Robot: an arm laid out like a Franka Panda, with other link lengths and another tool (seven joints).
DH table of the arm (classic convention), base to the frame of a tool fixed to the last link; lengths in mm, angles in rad. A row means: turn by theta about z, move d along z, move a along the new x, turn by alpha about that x. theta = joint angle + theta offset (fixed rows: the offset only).
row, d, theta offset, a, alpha
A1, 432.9, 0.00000, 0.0, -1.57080
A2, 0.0, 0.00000, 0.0, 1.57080
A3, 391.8, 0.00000, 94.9, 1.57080
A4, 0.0, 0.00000, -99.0, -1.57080
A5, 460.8, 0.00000, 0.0, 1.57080
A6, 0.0, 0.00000, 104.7, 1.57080
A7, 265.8, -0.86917, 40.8, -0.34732
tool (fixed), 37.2, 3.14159, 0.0, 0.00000
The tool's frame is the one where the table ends.
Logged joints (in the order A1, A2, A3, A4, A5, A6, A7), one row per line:
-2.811 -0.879 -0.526 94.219 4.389 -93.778 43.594
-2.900 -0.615 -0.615 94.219 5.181 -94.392 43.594
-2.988 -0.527 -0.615 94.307 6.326 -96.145 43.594
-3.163 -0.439 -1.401 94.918 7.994 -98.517 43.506
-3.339 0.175 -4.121 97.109 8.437 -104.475 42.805
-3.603 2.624 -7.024 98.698 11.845 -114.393 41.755
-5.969 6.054 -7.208 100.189 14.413 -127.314 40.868
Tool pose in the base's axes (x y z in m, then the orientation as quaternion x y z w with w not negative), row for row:
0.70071 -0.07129 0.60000 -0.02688 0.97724 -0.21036 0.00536
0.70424 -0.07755 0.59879 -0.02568 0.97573 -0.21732 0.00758
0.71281 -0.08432 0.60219 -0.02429 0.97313 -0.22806 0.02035
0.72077 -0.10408 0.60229 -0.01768 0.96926 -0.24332 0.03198
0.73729 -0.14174 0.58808 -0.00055 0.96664 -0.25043 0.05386
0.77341 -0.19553 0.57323 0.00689 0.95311 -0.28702 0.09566
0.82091 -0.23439 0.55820 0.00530 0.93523 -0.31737 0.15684
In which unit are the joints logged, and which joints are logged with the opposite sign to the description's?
The joints are logged in degrees. Opposite sign: A4, A5, A6.
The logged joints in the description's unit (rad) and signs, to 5 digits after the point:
-0.04906 -0.01534 -0.00918 -1.64443 -0.07660 1.63673 0.76086
-0.05061 -0.01073 -0.01073 -1.64443 -0.09043 1.64745 0.76086
-0.05215 -0.00920 -0.01073 -1.64597 -0.11041 1.67805 0.76086
-0.05520 -0.00766 -0.02445 -1.65663 -0.13952 1.71945 0.75932
-0.05828 0.00305 -0.07193 -1.69487 -0.14725 1.82343 0.74709
-0.06288 0.04580 -0.12259 -1.72261 -0.20673 1.99653 0.72876
-0.10418 0.10566 -0.12580 -1.74863 -0.25155 2.22205 0.71328

